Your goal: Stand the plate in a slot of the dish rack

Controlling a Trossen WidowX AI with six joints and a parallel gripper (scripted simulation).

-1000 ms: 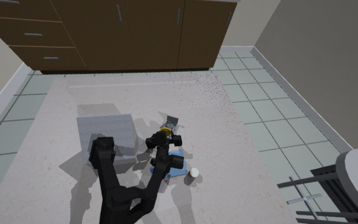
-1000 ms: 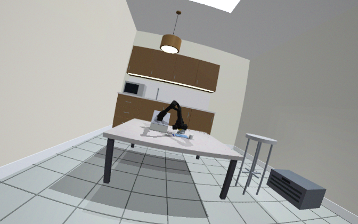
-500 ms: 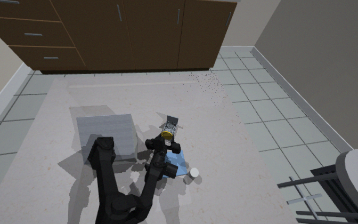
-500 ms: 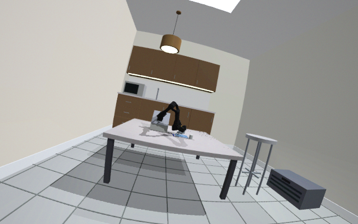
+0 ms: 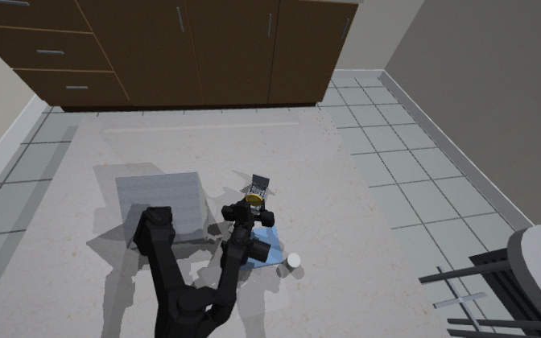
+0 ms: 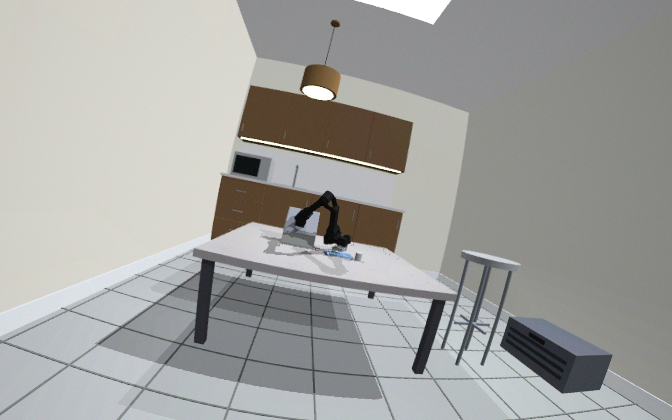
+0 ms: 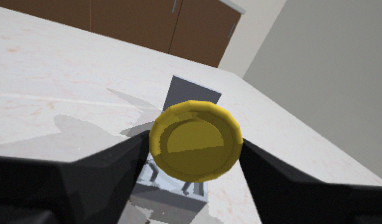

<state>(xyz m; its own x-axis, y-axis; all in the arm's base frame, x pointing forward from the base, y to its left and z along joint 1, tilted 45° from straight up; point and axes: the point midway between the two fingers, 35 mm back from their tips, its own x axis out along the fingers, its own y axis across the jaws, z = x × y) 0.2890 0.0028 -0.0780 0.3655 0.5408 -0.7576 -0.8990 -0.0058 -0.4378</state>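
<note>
My gripper tip is now 10 mm short of the grey dish rack, 40 mm to the right of it and 50 mm above it. Round my gripper tip: white cup 120 mm ahead, 230 mm to the right, 40 mm below; blue utensil 90 mm behind, 210 mm to the right, 70 mm below; yellow plate 10 mm to the right.
</note>
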